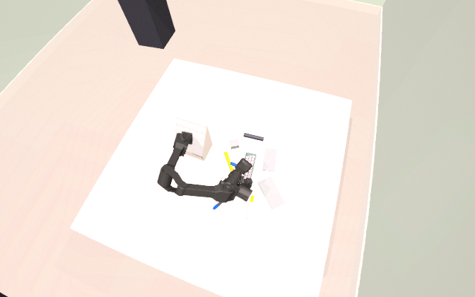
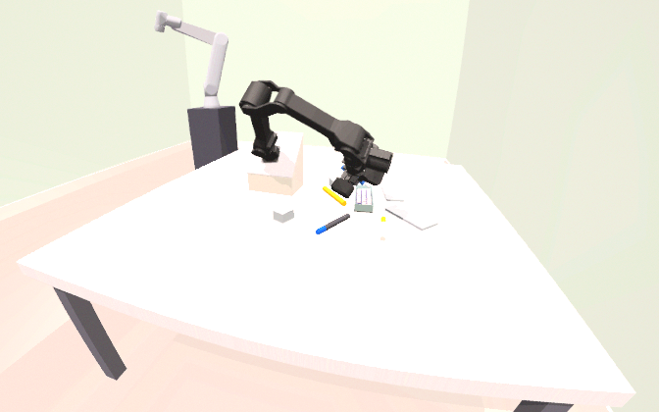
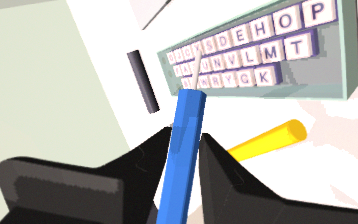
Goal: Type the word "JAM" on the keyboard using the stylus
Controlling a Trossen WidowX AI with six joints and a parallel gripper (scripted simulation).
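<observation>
My gripper tip is now 10 mm short of the blue stylus and 10 mm above it. From my gripper tip the other things lie so: grey block 90 mm behind, 160 mm to the left, 80 mm below; then yellow marker 80 mm behind, 30 mm to the left, 80 mm below; then grey stylus tip 40 mm ahead, 30 mm below.
</observation>
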